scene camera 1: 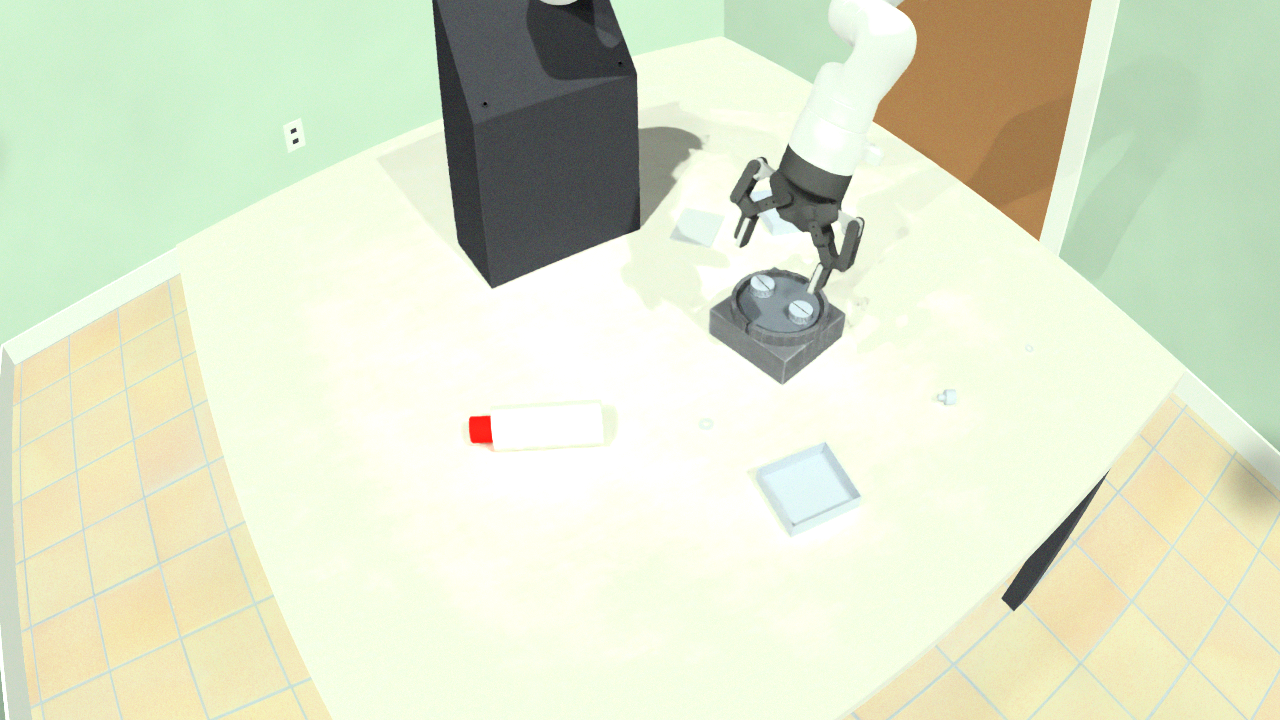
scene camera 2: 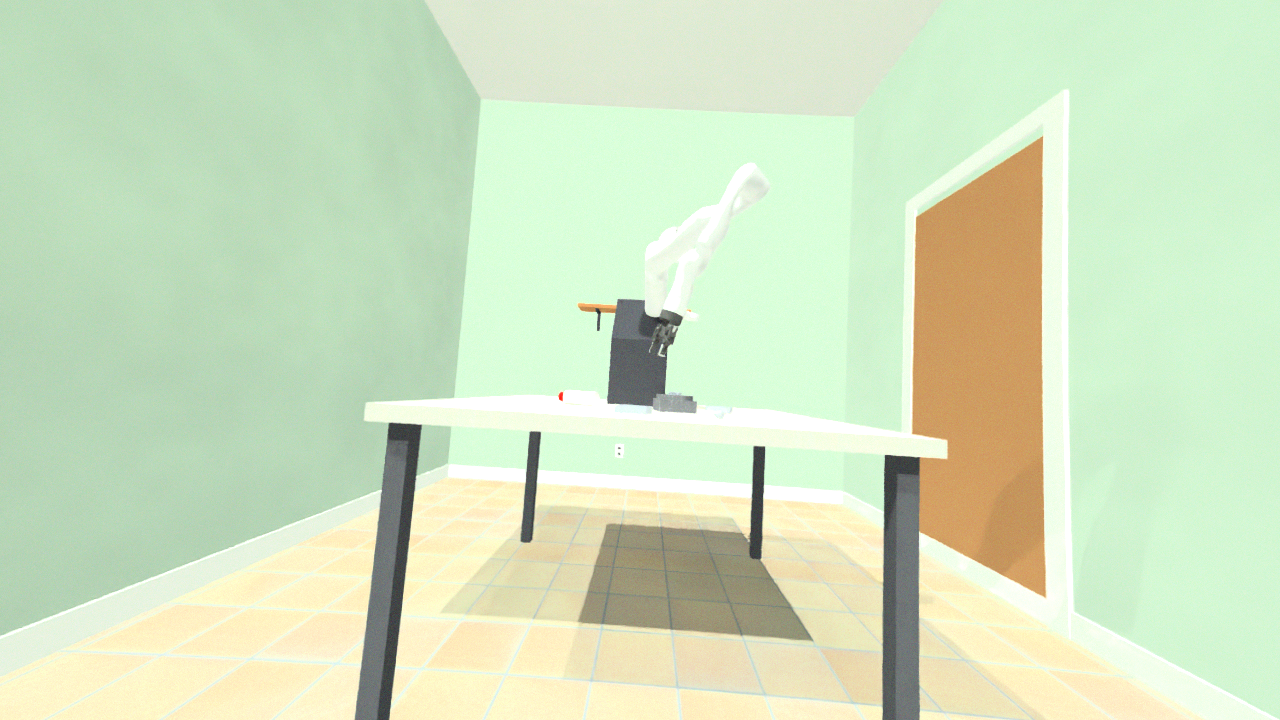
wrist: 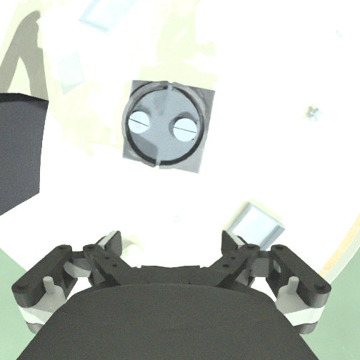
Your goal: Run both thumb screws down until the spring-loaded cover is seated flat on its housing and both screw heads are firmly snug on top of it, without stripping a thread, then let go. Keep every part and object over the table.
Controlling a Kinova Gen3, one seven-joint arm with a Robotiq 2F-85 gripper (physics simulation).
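Seen in the pictures: gripper, fingertip midpoint: [scene camera 1: 776, 267] [scene camera 2: 656, 354]; arm's base, link origin: [scene camera 2: 655, 309].
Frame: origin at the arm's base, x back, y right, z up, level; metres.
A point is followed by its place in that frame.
The dark square housing [scene camera 1: 784, 365] {x -0.430, y -0.133, z -0.387 m} [scene camera 2: 674, 405] {x -0.412, y -0.179, z -0.399 m} [wrist: 206, 98] stands on the table. Its round grey cover [scene camera 1: 776, 313] {x -0.364, y -0.153, z -0.369 m} [wrist: 162, 137] sits inside the raised ring. One thumb screw [scene camera 1: 762, 285] {x -0.324, y -0.152, z -0.356 m} [wrist: 139, 122] and a second thumb screw [scene camera 1: 801, 311] {x -0.383, y -0.178, z -0.356 m} [wrist: 185, 130] stand upright in the cover, their slotted heads showing. In scene camera 1 both heads stand above the cover; whether the cover is seated flat, I cannot tell. My gripper [scene camera 1: 778, 265] {x -0.426, y -0.110, z -0.237 m} [scene camera 2: 657, 352] {x -0.426, y -0.110, z -0.237 m} [wrist: 171, 242] is open and empty, tilted, above the housing and touching neither screw.
A small loose screw-like part [scene camera 1: 947, 396] {x -0.546, y -0.324, z -0.404 m} [wrist: 314, 114] lies beyond the housing. A shallow tray [scene camera 1: 810, 488] {x -0.586, y -0.096, z -0.420 m} [wrist: 257, 225], another tray [wrist: 107, 15], a flat plate [scene camera 1: 698, 227] {x -0.112, y -0.160, z -0.418 m} [wrist: 71, 72] and a red-capped bottle [scene camera 1: 546, 426] {x -0.428, y 0.152, z -0.378 m} [scene camera 2: 581, 396] {x -0.440, y 0.136, z -0.390 m} lie around. A black pedestal [scene camera 1: 554, 179] {x -0.110, y 0.045, z -0.281 m} [scene camera 2: 637, 367] {x -0.108, y 0.035, z -0.265 m} [wrist: 20, 150] rises nearby.
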